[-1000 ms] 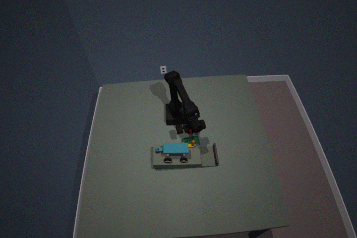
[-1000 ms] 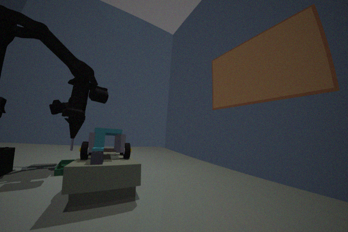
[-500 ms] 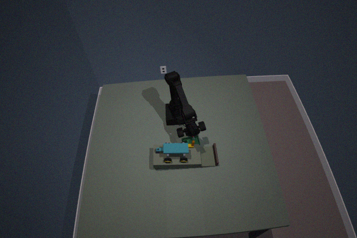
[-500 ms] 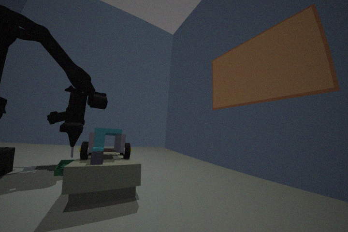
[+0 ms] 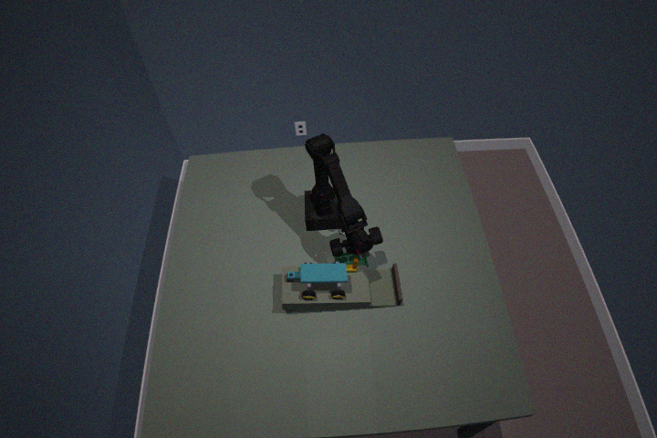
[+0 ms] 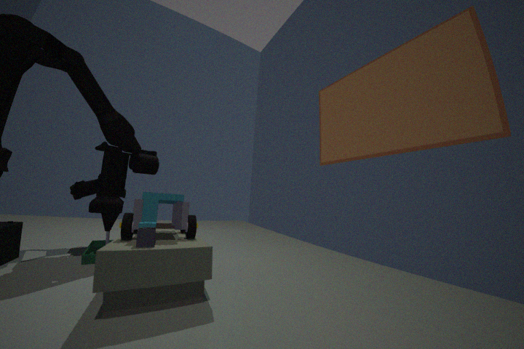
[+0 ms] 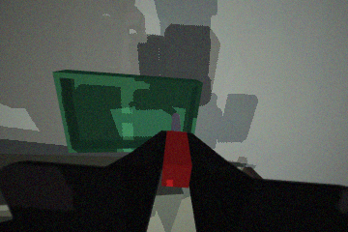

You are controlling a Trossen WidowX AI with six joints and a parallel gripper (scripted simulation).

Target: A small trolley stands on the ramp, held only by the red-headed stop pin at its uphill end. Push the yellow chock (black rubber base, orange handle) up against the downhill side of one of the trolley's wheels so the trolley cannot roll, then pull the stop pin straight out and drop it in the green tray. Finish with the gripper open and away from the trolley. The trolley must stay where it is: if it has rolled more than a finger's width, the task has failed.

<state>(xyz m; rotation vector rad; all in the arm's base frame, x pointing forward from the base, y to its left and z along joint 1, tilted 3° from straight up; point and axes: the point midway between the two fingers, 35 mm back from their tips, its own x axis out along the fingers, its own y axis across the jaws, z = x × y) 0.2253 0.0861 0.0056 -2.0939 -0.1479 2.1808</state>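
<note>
Now: the yellow chock 60 mm ahead of my gripper tip, 60 mm to the right of it and 30 mm above it. The rest, counted from my gripper tip: grey ramp (110 mm ahead, 150 mm to the right, 10 mm below); then brown stop bar (150 mm ahead, 100 mm to the left, 20 mm below); then red-headed stop pin (right at my gripper tip).
</note>
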